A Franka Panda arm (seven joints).
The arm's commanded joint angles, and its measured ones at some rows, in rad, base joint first. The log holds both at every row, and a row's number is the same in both.
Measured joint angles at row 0: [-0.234 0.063 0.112 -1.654 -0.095 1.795 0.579]
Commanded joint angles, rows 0 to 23: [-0.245 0.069 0.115 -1.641 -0.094 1.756 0.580]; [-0.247 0.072 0.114 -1.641 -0.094 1.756 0.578]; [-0.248 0.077 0.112 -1.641 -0.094 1.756 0.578]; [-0.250 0.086 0.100 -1.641 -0.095 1.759 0.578]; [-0.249 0.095 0.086 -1.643 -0.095 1.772 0.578]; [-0.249 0.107 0.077 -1.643 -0.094 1.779 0.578]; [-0.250 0.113 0.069 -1.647 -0.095 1.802 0.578]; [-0.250 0.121 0.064 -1.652 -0.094 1.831 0.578]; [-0.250 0.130 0.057 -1.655 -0.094 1.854 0.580]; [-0.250 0.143 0.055 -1.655 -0.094 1.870 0.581]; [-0.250 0.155 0.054 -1.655 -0.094 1.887 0.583]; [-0.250 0.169 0.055 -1.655 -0.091 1.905 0.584]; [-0.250 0.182 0.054 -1.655 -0.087 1.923 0.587]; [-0.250 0.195 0.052 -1.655 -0.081 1.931 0.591]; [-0.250 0.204 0.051 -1.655 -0.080 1.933 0.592]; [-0.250 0.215 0.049 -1.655 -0.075 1.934 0.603]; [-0.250 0.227 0.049 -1.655 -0.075 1.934 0.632]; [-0.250 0.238 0.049 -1.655 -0.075 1.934 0.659]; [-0.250 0.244 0.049 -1.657 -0.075 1.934 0.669]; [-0.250 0.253 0.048 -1.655 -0.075 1.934 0.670]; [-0.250 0.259 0.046 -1.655 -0.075 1.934 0.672]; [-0.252 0.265 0.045 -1.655 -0.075 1.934 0.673]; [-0.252 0.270 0.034 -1.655 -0.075 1.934 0.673]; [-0.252 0.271 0.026 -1.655 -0.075 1.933 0.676]
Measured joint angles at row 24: [-0.247 0.261 0.043 -1.659 -0.093 1.923 0.663]
